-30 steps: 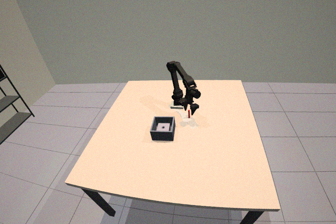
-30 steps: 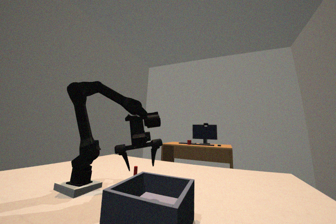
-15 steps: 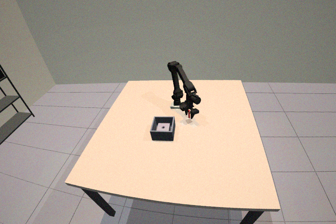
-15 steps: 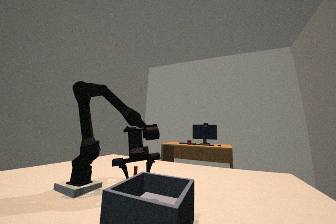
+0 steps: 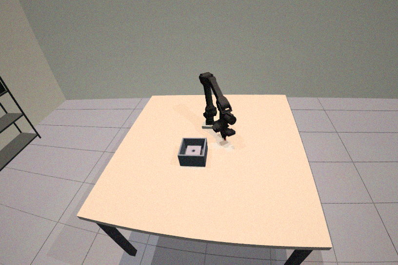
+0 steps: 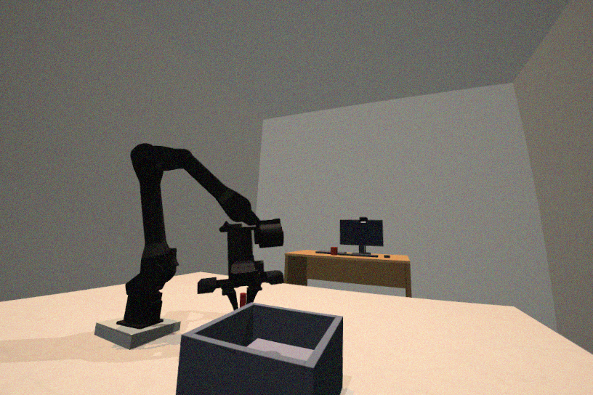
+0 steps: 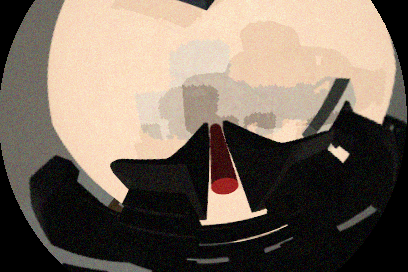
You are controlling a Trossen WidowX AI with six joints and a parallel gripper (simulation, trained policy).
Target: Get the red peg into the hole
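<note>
Now: the light plate 20 cm to the right of my gripper tip, 14 cm ahead of it and 2 cm above it. The rest, counted from my gripper tip: dark grey box: 20 cm to the right, 14 cm ahead, 1 cm above; red peg: 2 cm above, 1 cm to the left, 1 cm behind.
</note>
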